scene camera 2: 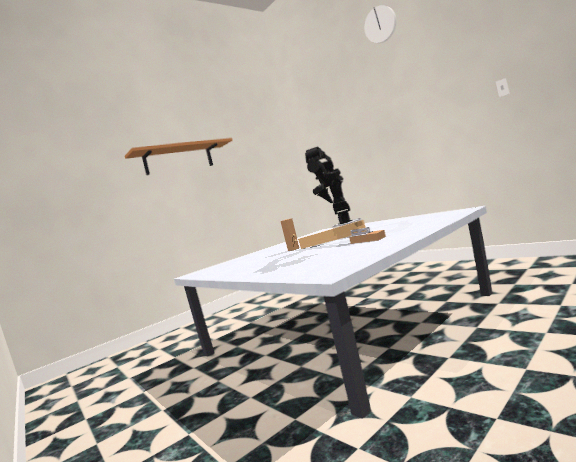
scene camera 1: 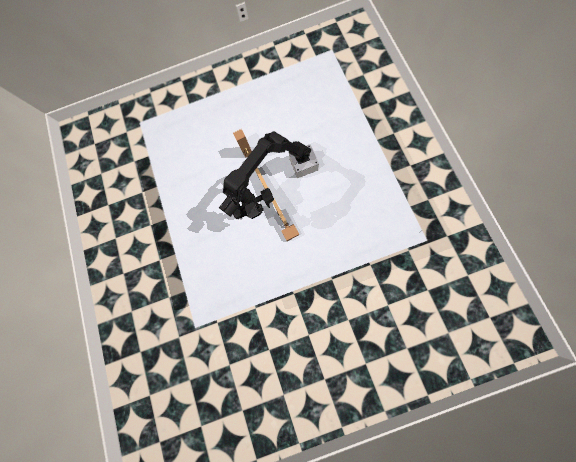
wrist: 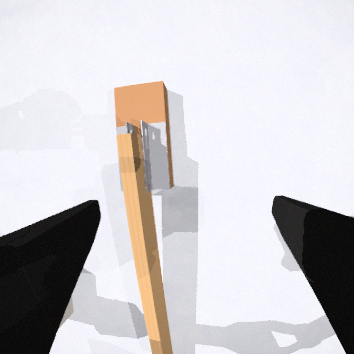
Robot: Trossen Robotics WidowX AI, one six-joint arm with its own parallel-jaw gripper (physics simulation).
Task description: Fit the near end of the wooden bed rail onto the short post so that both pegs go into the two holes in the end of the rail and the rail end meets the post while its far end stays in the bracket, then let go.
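Note:
The wooden bed rail stretches between two brown blocks. Its far end is at the grey bracket on the low block; the wrist view shows this end beside the upright plates, but how deep it sits is unclear. The upright short post is at the other end. In scene camera 2 the rail's near end is close to the post with a slight gap; I cannot tell whether the pegs enter the holes. My gripper is open and empty, above the rail.
The low bracket block lies on the white table. The arm's base plate is beside the rail. The arm crosses over the rail and hides part of it in scene camera 1.

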